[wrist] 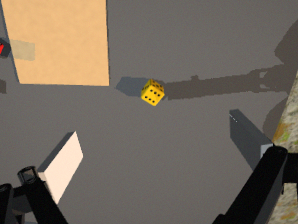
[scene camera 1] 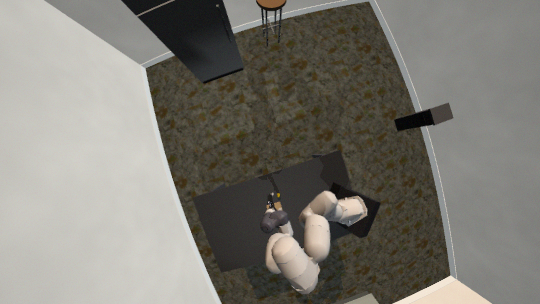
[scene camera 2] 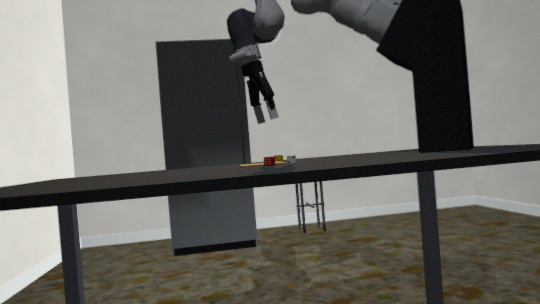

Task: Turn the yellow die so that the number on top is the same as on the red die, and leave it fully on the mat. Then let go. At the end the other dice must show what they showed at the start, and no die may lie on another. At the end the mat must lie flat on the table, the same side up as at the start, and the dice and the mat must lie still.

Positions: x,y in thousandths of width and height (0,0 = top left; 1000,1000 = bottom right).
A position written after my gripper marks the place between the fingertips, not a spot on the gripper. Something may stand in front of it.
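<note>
You'd see my gripper (scene camera 2: 497,396) here, and the wrist view has my gripper (wrist: 512,600) in it as well.
</note>
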